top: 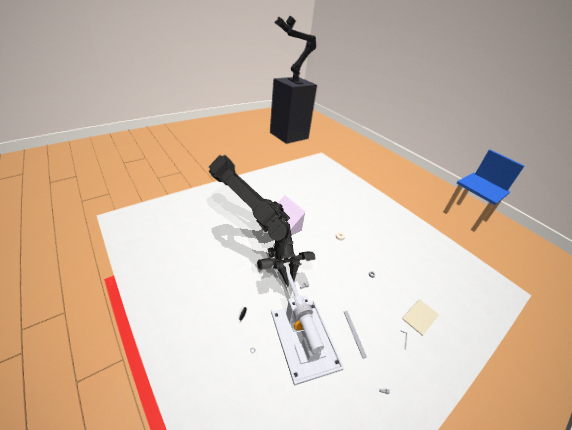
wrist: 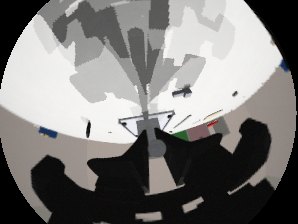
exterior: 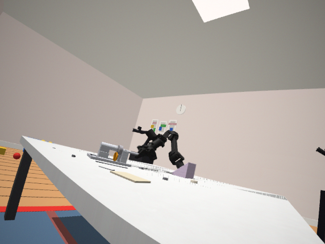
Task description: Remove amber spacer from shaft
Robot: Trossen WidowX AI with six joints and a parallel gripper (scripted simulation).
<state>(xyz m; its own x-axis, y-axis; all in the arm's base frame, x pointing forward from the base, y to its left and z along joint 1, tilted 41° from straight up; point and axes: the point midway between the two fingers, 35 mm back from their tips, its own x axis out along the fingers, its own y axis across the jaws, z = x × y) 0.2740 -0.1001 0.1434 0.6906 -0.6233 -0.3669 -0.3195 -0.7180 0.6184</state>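
Now: the steel shaft 40 mm ahead of my gripper tip, 30 mm above it and 10 mm to the right of it. Also, from my gripper tip: grey bar: 230 mm ahead, 90 mm to the left, 50 mm below; black piece: 170 mm to the right, 30 mm below, 10 mm behind; amber spacer: 120 mm ahead, 40 mm to the right, 20 mm below.
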